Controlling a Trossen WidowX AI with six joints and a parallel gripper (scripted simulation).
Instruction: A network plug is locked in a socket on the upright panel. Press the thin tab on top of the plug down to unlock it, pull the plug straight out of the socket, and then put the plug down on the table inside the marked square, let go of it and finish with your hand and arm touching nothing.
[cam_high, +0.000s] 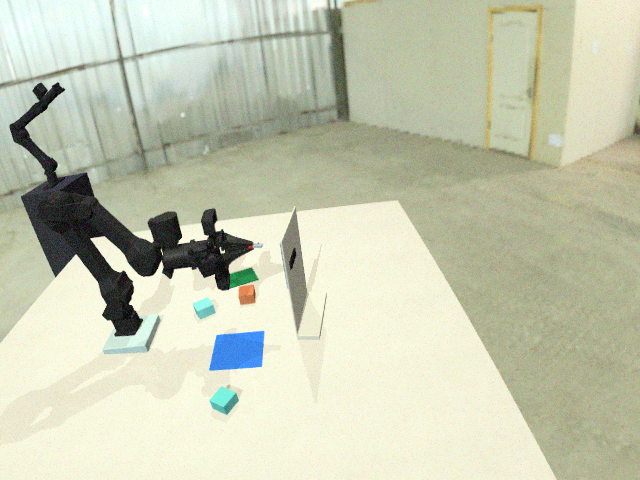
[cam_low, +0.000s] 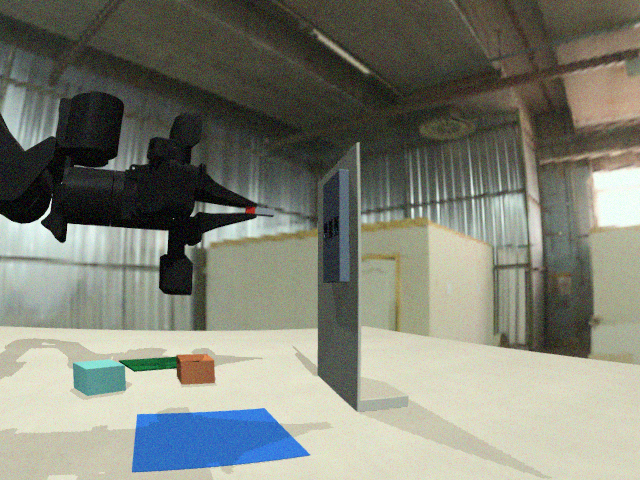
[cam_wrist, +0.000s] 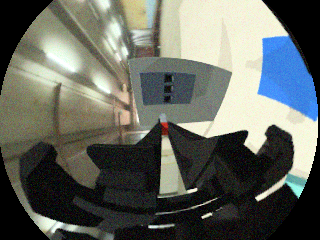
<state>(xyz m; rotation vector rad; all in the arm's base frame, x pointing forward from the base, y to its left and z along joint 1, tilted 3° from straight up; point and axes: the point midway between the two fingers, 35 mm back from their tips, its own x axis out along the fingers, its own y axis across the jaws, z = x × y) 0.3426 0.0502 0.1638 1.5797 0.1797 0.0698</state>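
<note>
Now: the blue marked square 6 cm behind my gripper tip, 13 cm to the right of it and 20 cm below it. The rest, counted from my gripper tip: orange block 6 cm behind, 7 cm to the left, 19 cm below; then upright panel 10 cm ahead, 3 cm to the right, 9 cm below; then network plug 1 cm ahead.
</note>
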